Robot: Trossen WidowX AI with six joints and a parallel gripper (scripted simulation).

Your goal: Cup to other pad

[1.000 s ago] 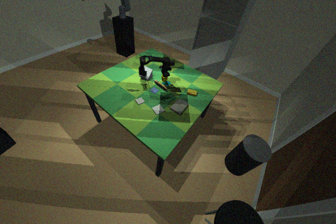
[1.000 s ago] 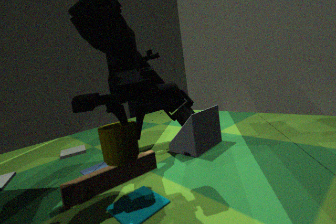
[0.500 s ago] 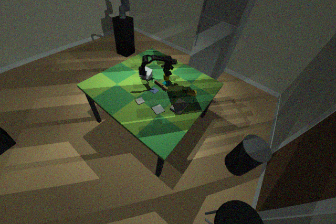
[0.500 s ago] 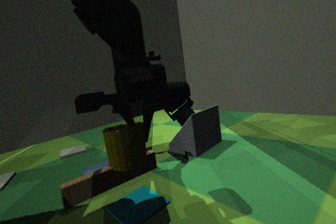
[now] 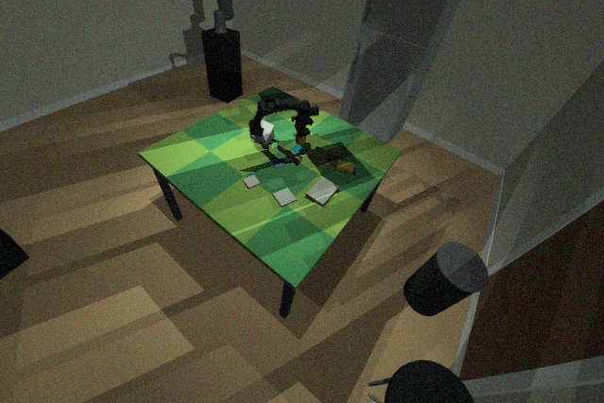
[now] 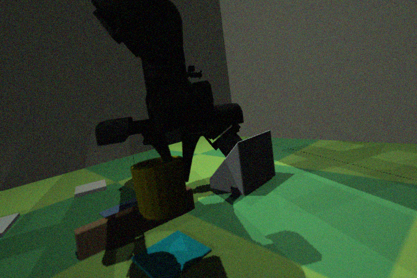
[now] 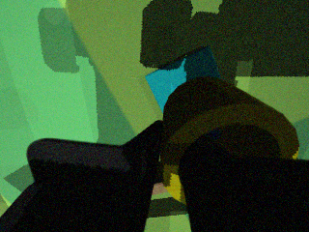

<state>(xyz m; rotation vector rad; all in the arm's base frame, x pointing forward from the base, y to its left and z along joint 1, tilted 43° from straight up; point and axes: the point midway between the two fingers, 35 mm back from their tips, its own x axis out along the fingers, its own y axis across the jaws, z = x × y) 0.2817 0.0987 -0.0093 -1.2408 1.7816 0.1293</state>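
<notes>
My gripper tip is 11 cm above the cyan pad, 2 cm to the left of it and 2 cm short of it. The rest, counted from my gripper tip: wooden bar: 12 cm to the right, 9 cm below; then blue-grey pad: 22 cm to the right, 11 cm below, 3 cm behind; then yellow cup: 2 cm to the right, 2 cm ahead.
</notes>
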